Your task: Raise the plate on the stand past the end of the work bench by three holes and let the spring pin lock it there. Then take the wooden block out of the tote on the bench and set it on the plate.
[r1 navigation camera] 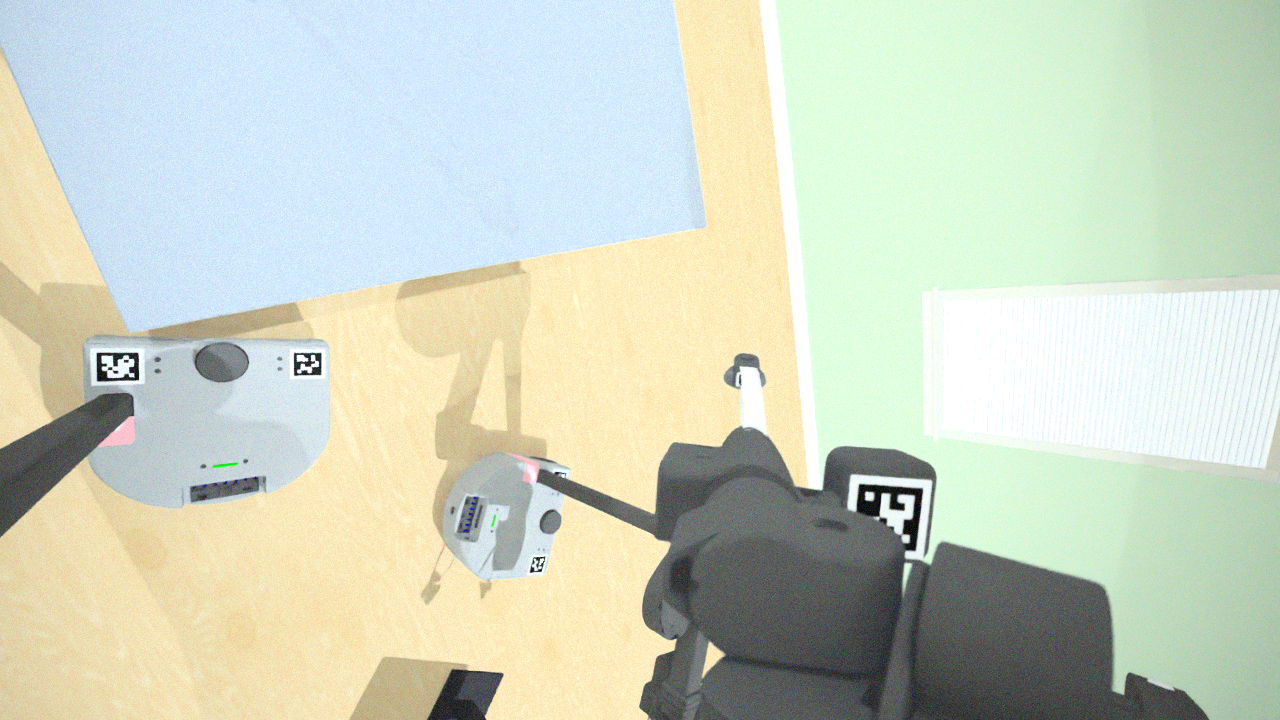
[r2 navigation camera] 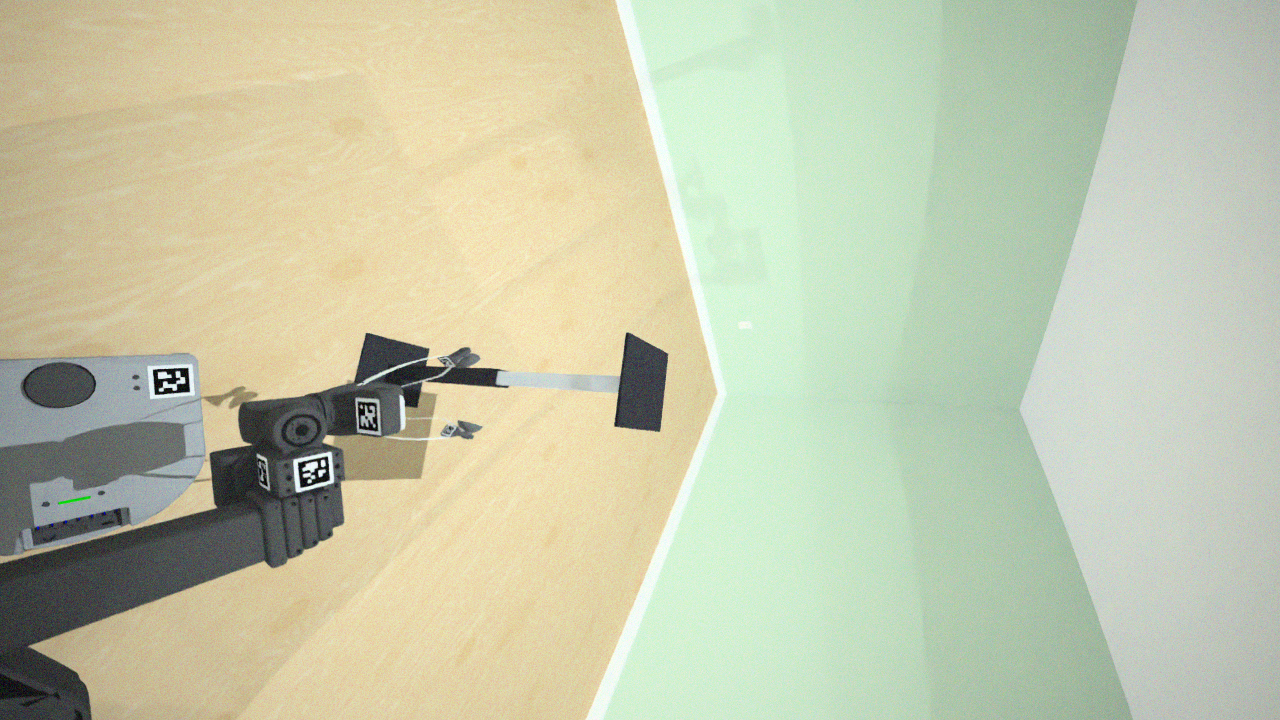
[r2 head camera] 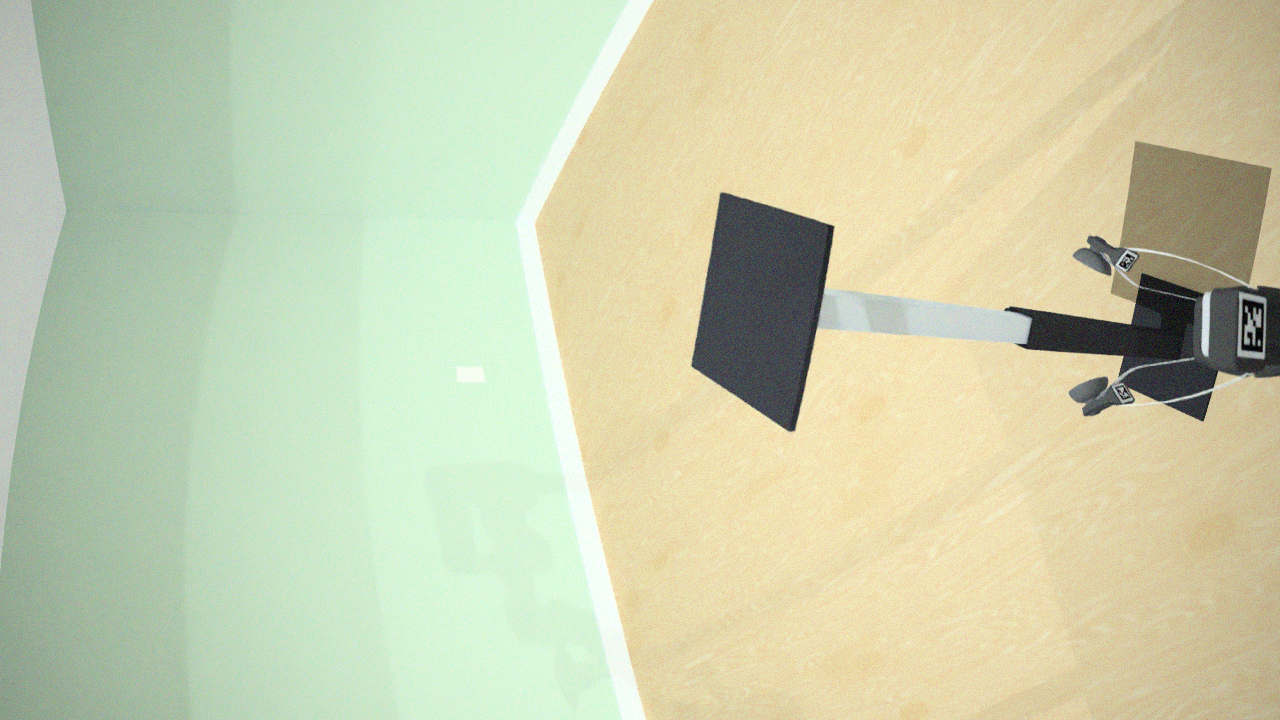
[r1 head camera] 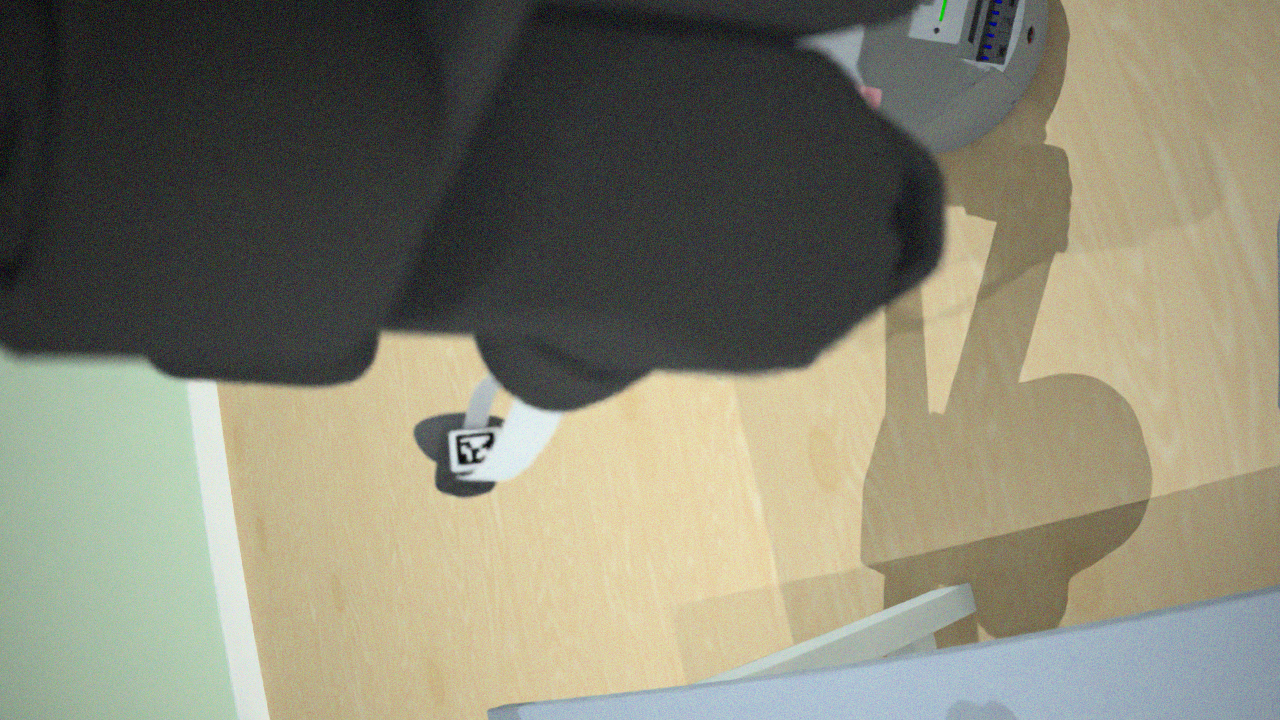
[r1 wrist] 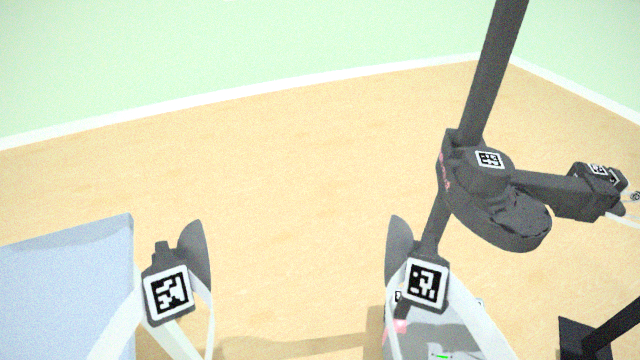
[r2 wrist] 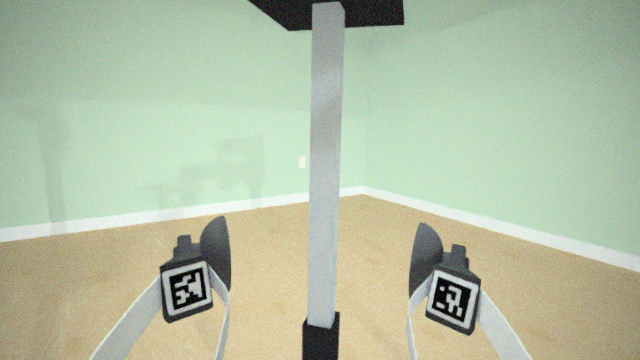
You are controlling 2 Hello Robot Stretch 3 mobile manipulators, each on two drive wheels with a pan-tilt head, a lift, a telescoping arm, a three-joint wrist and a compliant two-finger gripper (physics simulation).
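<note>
The stand's dark square plate [r2 head camera: 765, 308] [r2 navigation camera: 640, 383] [r2 wrist: 375, 12] tops a light grey post [r2 head camera: 921, 316] [r2 navigation camera: 554, 382] [r2 wrist: 326, 150], which rises from a black sleeve [r2 head camera: 1083, 331] [r2 wrist: 320, 340]. The holes and spring pin cannot be made out. r2's gripper [r2 head camera: 1090, 325] [r2 navigation camera: 463, 394] [r2 wrist: 321, 257] is open below plate height; in its wrist view the post shows between the spread fingers, touching neither. r1's gripper [r1 wrist: 298, 252] is open and empty, near the corner of the pale blue bench [r1 head camera: 895, 689] [r1 navigation camera: 358, 161] [r1 wrist: 65, 285]. The tote and wooden block do not show.
r2's base [r1 navigation camera: 510, 519] [r1 wrist: 435, 345] stands off the bench's end, with its mast [r1 wrist: 492, 85] and arm [r1 wrist: 545, 187] right of r1's gripper. r1's own base [r1 navigation camera: 214, 429] is beside the bench. The stand's base plate [r1 navigation camera: 474, 689] [r1 wrist: 572, 335] is on the floor. Green walls bound the room.
</note>
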